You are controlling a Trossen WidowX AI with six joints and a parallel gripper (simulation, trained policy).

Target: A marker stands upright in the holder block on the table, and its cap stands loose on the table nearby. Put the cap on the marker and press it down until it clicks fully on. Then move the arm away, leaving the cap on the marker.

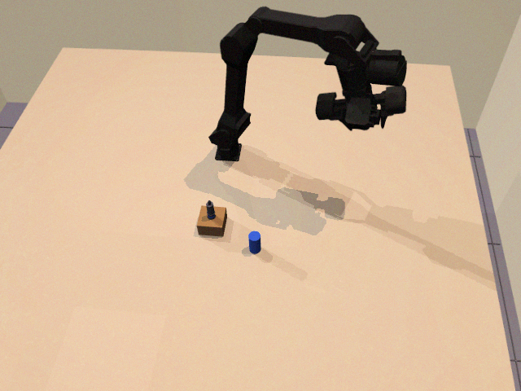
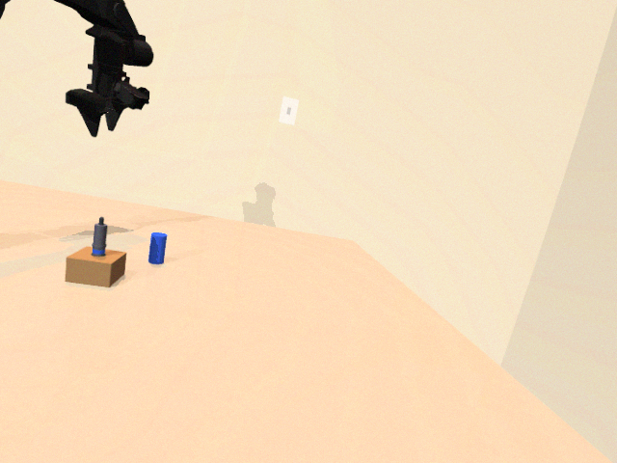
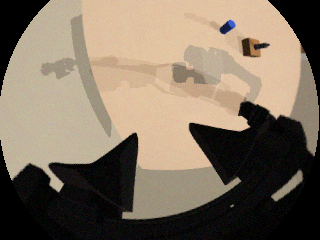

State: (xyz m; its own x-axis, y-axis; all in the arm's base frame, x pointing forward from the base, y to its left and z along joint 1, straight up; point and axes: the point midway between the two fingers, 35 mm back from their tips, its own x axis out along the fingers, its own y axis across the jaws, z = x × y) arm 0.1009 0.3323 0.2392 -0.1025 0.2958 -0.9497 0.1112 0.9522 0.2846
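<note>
The blue cap is 230 mm to the right of my gripper tip, 210 mm ahead of it and 180 mm below it. Also, from my gripper tip: brown holder block (340 mm to the right, 190 mm below, 150 mm ahead).
</note>
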